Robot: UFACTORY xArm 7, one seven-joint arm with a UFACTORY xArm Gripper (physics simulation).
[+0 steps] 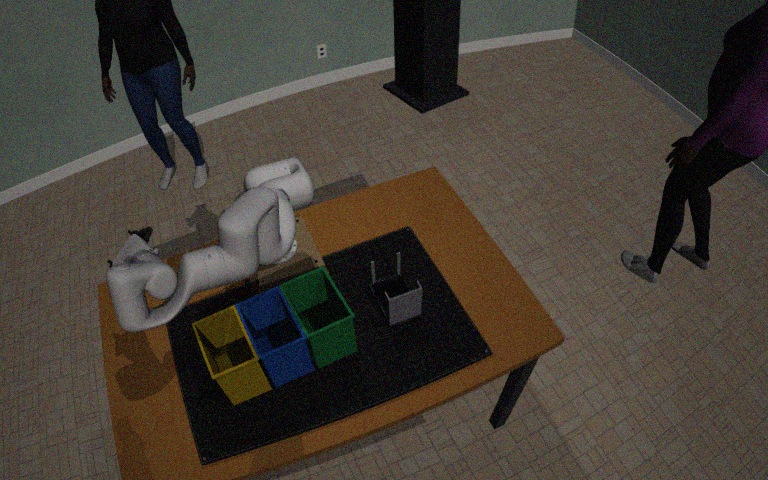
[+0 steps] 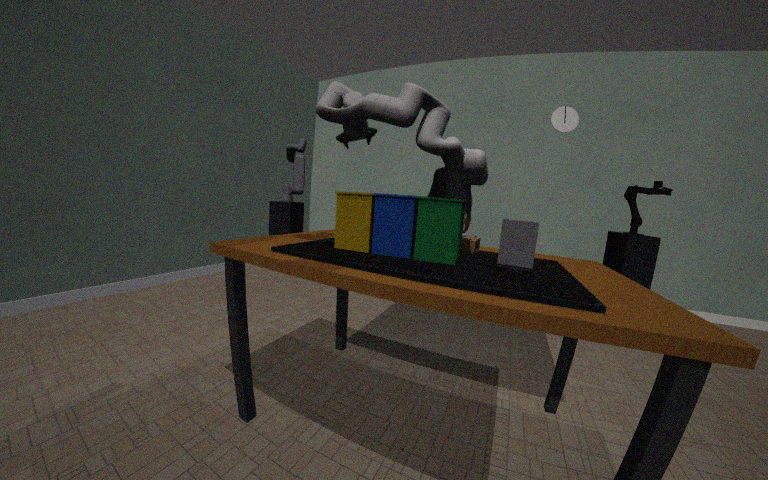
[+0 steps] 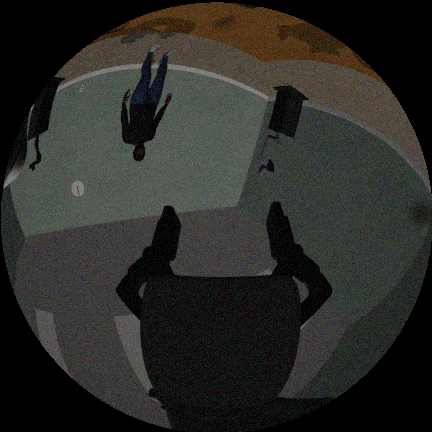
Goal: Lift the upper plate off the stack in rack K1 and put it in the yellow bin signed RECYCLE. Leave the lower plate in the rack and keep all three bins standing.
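Places are measured from the arm's base along level axes (x ahead, y left, z up), in metres.
Pixels of known places: gripper, fingertip midpoint: (image 1: 121, 248) (image 2: 357, 144) (image 3: 221, 212).
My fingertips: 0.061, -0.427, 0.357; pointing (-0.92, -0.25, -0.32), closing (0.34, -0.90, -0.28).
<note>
Behind a point stands the place of what it marks, as x, y, z.
My gripper (image 1: 126, 247) @[0.061, -0.427, 0.357] (image 2: 358, 144) @[0.061, -0.427, 0.357] (image 3: 221, 212) @[0.061, -0.427, 0.357] is open and empty, high above the left end of the table, with its fingers wide apart. The yellow bin (image 1: 246, 386) @[0.382, -0.308, 0.028] (image 2: 353, 223) @[0.383, -0.304, 0.042] stands upright at the left of a row, lower than the gripper. The blue bin (image 1: 291, 362) @[0.399, -0.172, 0.050] (image 2: 393, 226) @[0.398, -0.176, 0.045] and the green bin (image 1: 336, 342) @[0.414, -0.043, 0.048] (image 2: 437, 232) @[0.414, -0.048, 0.042] stand upright beside it. The rack (image 1: 404, 305) @[0.425, 0.166, 0.047] (image 2: 517, 243) @[0.425, 0.168, 0.036], with a grey panel and thin posts, stands to the right of the green bin. Its inside is dark; I cannot make out the plates. No bin sign is readable.
The bins and rack stand on a black mat (image 1: 385, 362) @[0.495, 0.049, -0.043] (image 2: 543, 283) @[0.522, 0.218, -0.042] on the wooden table (image 1: 470, 243) @[0.310, 0.521, -0.056] (image 2: 651, 316) @[0.644, 0.402, -0.056]. My arm (image 1: 237, 226) @[0.335, -0.168, 0.495] (image 2: 433, 121) @[0.291, -0.093, 0.386] reaches along behind the bins. A person (image 1: 152, 101) (image 3: 142, 115) stands beyond the table, another (image 1: 730, 130) at the right.
</note>
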